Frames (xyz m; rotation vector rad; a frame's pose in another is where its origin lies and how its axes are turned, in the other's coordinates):
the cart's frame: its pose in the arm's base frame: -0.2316 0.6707 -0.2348 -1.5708 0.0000 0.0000
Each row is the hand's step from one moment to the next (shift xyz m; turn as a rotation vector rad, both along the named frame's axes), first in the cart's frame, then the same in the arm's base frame.
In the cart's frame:
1: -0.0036 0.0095 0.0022 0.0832 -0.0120 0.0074
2: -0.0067 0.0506 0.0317 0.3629 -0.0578 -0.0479
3: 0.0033 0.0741 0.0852 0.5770 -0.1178 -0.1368
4: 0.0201 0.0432 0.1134 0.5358 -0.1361 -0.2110
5: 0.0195 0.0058 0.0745 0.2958 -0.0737 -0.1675
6: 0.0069 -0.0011 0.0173 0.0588 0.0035 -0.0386
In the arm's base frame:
1: -0.0036 0.0022 -0.0095 0.0832 0.0074 0.0120
2: -0.0067 0.0317 -0.0506 0.3629 -0.0479 0.0578
3: 0.0033 0.0852 -0.0741 0.5770 -0.1368 0.1178
4: 0.0201 0.1134 -0.0432 0.5358 -0.2110 0.1361
5: 0.0195 0.0745 -0.0058 0.2958 -0.1675 0.0737
6: 0.0069 0.0173 0.0011 0.0588 -0.0386 -0.0035

